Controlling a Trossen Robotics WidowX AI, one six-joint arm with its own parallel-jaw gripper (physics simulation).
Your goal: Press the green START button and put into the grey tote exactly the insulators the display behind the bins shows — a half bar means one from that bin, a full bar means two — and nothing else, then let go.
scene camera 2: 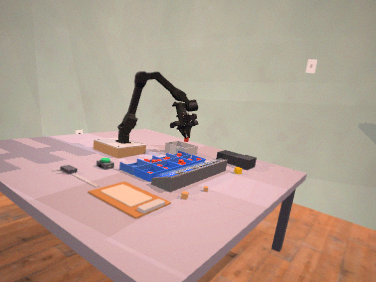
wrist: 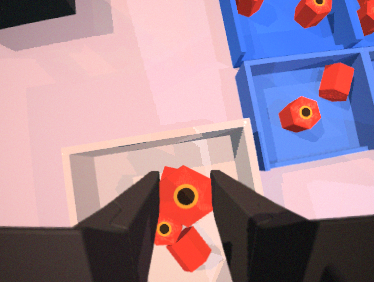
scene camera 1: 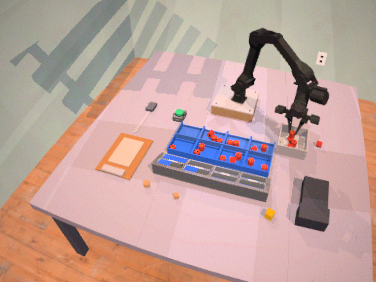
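Note:
My gripper [scene camera 1: 291,131] [scene camera 2: 186,138] [wrist: 184,179] is shut on a red insulator [wrist: 185,207] and holds it upright above the grey tote [scene camera 1: 292,151] [scene camera 2: 181,149] [wrist: 155,136]. Two more red insulators [wrist: 165,235] [wrist: 190,252] lie inside the tote, below the held one. The blue bins [scene camera 1: 186,146] [scene camera 2: 136,173] [wrist: 290,145] hold several red insulators. The display [scene camera 1: 215,185] [scene camera 2: 192,175] shows blue bars in its two left columns in scene view 1; its right columns look grey. The green START button [scene camera 1: 179,113] [scene camera 2: 105,160] stands left of the bins.
A small red cube [scene camera 1: 319,144] lies right of the tote. A black block [scene camera 1: 312,204] [scene camera 2: 236,159] and a yellow cube [scene camera 1: 270,214] [scene camera 2: 238,170] are on the table. An orange board [scene camera 1: 104,160] [scene camera 2: 105,197], a grey-headed tool [scene camera 1: 151,106] and small orange cubes [scene camera 1: 146,183] [scene camera 1: 176,195] lie farther left.

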